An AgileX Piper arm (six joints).
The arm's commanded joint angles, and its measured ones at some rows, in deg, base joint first. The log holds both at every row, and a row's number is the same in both.
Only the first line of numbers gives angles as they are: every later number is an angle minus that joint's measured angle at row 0.
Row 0, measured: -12.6 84.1 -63.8 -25.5 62.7 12.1
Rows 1 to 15, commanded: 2.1 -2.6 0.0 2.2 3.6 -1.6; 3.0 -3.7 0.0 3.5 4.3 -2.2; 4.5 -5.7 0.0 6.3 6.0 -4.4; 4.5 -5.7 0.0 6.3 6.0 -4.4; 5.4 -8.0 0.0 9.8 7.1 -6.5; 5.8 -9.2 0.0 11.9 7.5 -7.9; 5.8 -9.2 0.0 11.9 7.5 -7.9; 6.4 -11.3 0.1 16.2 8.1 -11.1; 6.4 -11.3 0.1 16.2 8.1 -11.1; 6.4 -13.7 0.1 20.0 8.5 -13.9; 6.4 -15.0 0.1 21.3 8.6 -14.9; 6.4 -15.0 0.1 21.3 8.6 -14.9; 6.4 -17.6 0.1 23.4 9.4 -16.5; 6.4 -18.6 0.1 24.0 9.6 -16.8; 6.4 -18.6 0.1 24.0 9.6 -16.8
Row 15, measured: 6.3 -15.7 0.0 21.5 7.1 -14.4
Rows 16 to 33, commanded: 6.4 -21.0 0.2 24.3 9.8 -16.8; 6.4 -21.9 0.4 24.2 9.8 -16.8; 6.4 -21.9 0.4 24.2 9.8 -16.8; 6.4 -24.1 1.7 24.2 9.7 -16.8; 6.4 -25.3 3.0 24.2 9.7 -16.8; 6.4 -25.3 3.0 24.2 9.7 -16.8; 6.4 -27.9 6.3 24.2 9.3 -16.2; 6.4 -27.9 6.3 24.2 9.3 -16.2; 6.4 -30.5 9.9 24.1 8.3 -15.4; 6.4 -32.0 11.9 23.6 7.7 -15.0; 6.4 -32.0 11.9 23.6 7.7 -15.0; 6.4 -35.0 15.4 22.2 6.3 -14.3; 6.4 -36.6 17.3 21.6 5.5 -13.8; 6.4 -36.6 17.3 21.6 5.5 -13.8; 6.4 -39.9 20.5 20.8 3.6 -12.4; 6.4 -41.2 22.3 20.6 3.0 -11.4; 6.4 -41.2 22.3 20.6 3.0 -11.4; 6.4 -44.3 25.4 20.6 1.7 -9.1
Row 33, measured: 6.3 -40.8 21.9 21.4 4.2 -11.7
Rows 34 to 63, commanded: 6.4 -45.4 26.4 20.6 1.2 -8.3; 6.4 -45.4 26.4 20.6 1.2 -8.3; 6.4 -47.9 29.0 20.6 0.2 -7.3; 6.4 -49.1 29.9 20.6 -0.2 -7.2; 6.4 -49.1 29.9 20.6 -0.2 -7.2; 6.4 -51.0 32.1 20.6 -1.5 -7.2; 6.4 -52.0 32.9 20.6 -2.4 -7.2; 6.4 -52.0 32.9 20.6 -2.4 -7.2; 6.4 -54.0 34.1 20.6 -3.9 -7.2; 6.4 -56.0 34.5 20.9 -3.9 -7.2; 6.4 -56.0 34.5 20.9 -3.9 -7.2; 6.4 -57.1 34.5 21.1 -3.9 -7.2; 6.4 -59.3 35.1 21.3 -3.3 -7.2; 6.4 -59.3 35.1 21.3 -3.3 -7.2; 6.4 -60.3 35.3 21.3 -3.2 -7.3; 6.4 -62.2 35.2 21.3 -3.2 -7.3; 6.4 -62.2 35.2 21.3 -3.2 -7.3; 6.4 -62.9 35.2 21.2 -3.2 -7.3; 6.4 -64.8 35.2 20.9 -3.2 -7.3; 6.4 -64.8 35.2 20.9 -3.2 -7.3; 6.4 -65.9 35.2 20.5 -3.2 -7.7; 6.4 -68.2 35.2 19.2 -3.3 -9.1; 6.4 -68.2 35.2 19.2 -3.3 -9.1; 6.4 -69.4 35.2 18.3 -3.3 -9.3; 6.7 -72.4 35.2 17.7 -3.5 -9.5; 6.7 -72.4 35.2 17.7 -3.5 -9.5; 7.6 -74.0 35.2 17.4 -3.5 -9.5; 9.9 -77.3 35.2 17.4 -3.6 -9.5; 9.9 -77.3 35.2 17.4 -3.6 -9.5; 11.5 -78.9 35.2 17.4 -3.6 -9.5
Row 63, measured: 8.5 -75.0 35.0 18.1 -2.9 -8.9
